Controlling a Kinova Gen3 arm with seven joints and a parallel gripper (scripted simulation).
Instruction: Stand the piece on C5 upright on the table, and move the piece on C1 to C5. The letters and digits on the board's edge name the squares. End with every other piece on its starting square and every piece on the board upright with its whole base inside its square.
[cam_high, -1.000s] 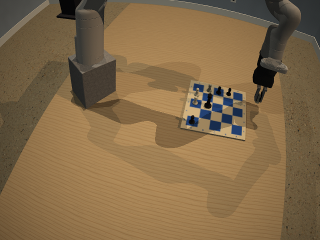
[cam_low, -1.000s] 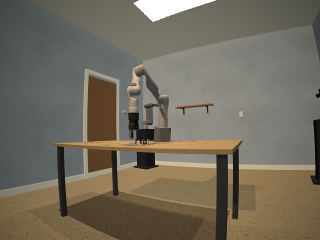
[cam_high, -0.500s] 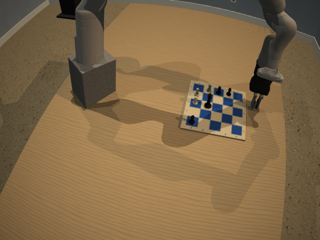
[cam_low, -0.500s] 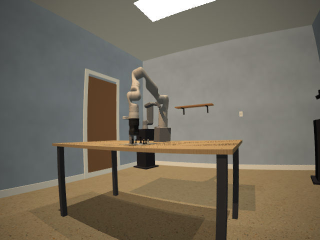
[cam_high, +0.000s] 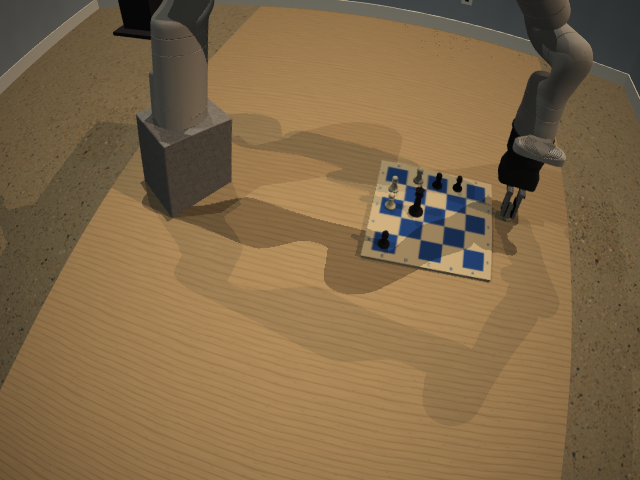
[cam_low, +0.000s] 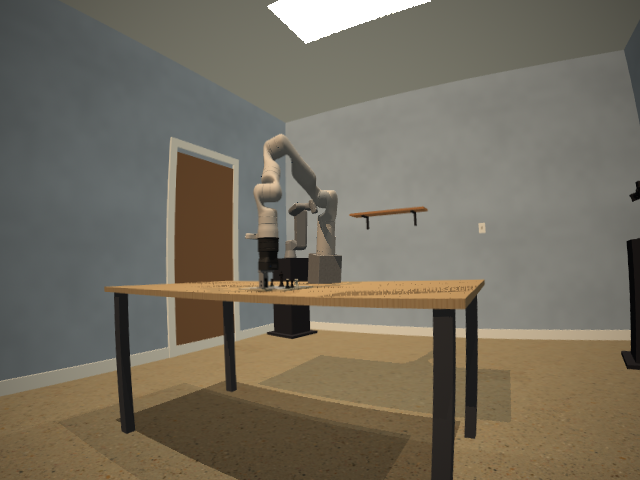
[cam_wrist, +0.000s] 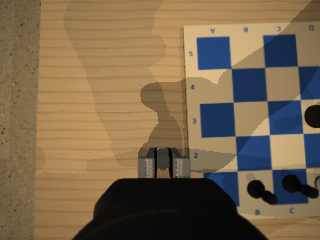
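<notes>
My hand is 1 cm above the white rook. The rest, counted from my hand: chessboard: 13 cm behind, 7 cm to the right, 3 cm below; then tall black piece: 16 cm behind, 8 cm to the right, 1 cm above.
</notes>
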